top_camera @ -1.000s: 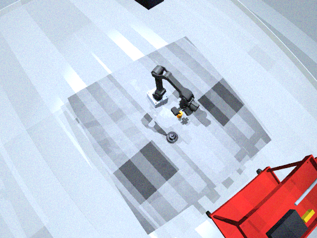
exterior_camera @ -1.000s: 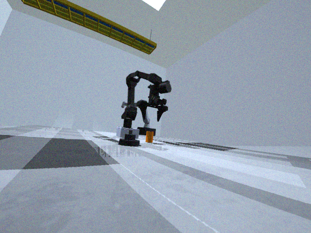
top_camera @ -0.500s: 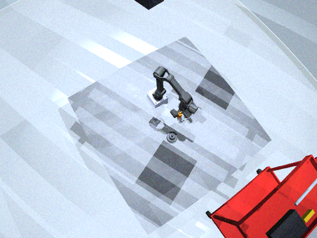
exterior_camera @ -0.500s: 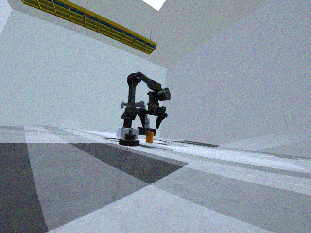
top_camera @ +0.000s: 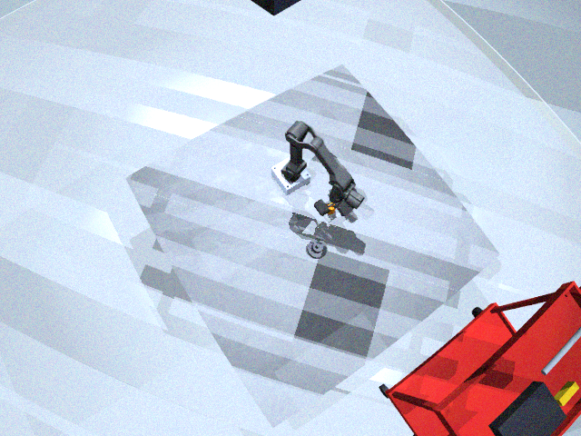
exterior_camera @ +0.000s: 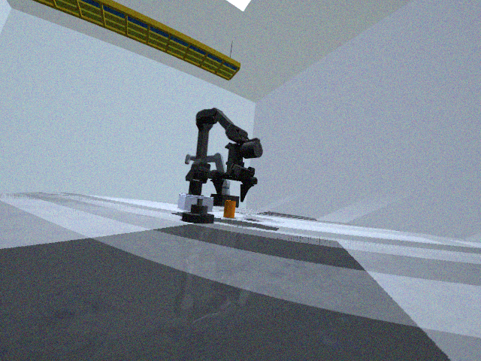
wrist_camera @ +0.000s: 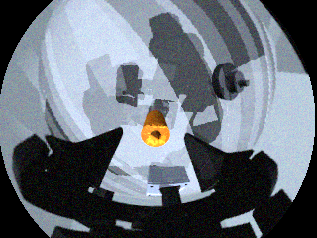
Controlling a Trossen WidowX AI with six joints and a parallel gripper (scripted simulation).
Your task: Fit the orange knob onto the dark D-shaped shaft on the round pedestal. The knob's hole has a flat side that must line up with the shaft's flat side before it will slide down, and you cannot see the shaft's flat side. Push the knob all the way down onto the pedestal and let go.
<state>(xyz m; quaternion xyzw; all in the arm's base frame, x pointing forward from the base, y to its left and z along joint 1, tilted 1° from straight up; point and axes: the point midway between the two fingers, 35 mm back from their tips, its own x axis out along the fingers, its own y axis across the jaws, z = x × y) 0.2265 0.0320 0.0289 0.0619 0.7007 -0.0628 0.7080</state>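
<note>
Right now the orange knob is 30 mm below my gripper tip. From my gripper tip the other things lie so: dark pedestal 170 mm to the right, 80 mm ahead, 30 mm below.
</note>
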